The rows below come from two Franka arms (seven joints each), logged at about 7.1 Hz.
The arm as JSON. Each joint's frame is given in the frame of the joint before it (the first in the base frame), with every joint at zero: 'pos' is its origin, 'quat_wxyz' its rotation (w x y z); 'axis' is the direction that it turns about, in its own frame. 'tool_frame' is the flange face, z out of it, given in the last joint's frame.
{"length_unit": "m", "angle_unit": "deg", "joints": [
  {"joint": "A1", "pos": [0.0, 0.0, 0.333], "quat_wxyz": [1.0, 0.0, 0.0, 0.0], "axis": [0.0, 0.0, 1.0]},
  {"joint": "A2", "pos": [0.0, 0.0, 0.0], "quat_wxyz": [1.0, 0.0, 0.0, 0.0], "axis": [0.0, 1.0, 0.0]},
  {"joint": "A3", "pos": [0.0, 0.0, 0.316], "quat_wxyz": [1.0, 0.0, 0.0, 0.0], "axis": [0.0, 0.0, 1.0]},
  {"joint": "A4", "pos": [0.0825, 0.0, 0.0], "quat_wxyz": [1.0, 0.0, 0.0, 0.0], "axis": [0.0, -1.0, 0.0]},
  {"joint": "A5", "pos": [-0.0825, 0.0, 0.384], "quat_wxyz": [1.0, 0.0, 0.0, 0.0], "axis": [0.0, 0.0, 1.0]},
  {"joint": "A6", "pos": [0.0, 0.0, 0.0], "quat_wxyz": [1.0, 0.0, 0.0, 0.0], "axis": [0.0, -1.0, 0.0]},
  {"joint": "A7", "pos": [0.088, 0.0, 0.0], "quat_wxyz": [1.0, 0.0, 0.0, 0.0], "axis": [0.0, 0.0, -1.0]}
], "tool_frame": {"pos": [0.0, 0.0, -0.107], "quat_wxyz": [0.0, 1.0, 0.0, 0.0]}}
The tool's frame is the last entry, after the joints.
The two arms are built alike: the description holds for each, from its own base.
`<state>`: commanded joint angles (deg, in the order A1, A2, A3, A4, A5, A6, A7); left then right.
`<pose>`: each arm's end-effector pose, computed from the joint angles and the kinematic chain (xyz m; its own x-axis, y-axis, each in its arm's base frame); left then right.
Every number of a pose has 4 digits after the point.
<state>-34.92 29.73 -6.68 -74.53 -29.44 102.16 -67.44 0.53 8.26 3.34 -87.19 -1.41 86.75 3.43</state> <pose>0.5130 -0.4881 0.4568 0.7372 0.4418 -0.5112 0.5790 -0.8030 0.1409 0.5869 0.0347 0.5606 0.9887 0.0062 -0.1498 0.0101 -0.9996 0.0251</pose>
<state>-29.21 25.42 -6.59 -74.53 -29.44 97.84 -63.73 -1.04 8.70 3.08 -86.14 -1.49 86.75 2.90</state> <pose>0.5409 -0.4274 0.5035 0.7525 0.4326 -0.4965 0.5783 -0.7948 0.1839 0.5908 0.0159 0.5645 0.9901 -0.0163 -0.1394 -0.0129 -0.9996 0.0249</pose>
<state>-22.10 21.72 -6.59 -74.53 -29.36 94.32 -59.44 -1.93 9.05 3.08 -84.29 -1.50 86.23 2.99</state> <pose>0.5709 -0.3521 0.5425 0.7623 0.4419 -0.4729 0.5909 -0.7733 0.2298 0.5933 0.0065 0.5751 0.9919 -0.0336 -0.1224 -0.0309 -0.9992 0.0241</pose>
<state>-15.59 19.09 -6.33 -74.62 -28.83 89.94 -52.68 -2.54 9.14 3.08 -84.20 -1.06 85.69 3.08</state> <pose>0.5895 -0.2796 0.5658 0.7906 0.4194 -0.4462 0.5630 -0.7845 0.2601 0.5927 0.0010 0.5742 0.9902 -0.0453 -0.1322 -0.0434 -0.9989 0.0171</pose>
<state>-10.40 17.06 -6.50 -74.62 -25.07 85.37 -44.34 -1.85 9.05 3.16 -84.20 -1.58 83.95 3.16</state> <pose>0.5955 -0.2195 0.5794 0.8441 0.3701 -0.3879 0.4842 -0.8370 0.2549 0.5887 0.0078 0.5730 0.9865 -0.0348 -0.1601 -0.0307 -0.9991 0.0277</pose>
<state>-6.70 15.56 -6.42 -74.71 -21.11 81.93 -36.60 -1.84 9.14 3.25 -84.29 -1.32 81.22 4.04</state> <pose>0.5964 -0.1723 0.5875 0.8867 0.3159 -0.3377 0.4038 -0.8848 0.2325 0.5832 0.0091 0.5682 0.9765 -0.0487 -0.2097 -0.0437 -0.9986 0.0288</pose>
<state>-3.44 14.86 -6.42 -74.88 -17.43 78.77 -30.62 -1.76 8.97 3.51 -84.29 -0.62 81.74 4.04</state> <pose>0.5965 -0.1311 0.5872 0.9055 0.2790 -0.3197 0.3498 -0.9172 0.1905 0.5835 0.0138 0.5705 0.9792 -0.0410 -0.1988 -0.0387 -0.9991 0.0153</pose>
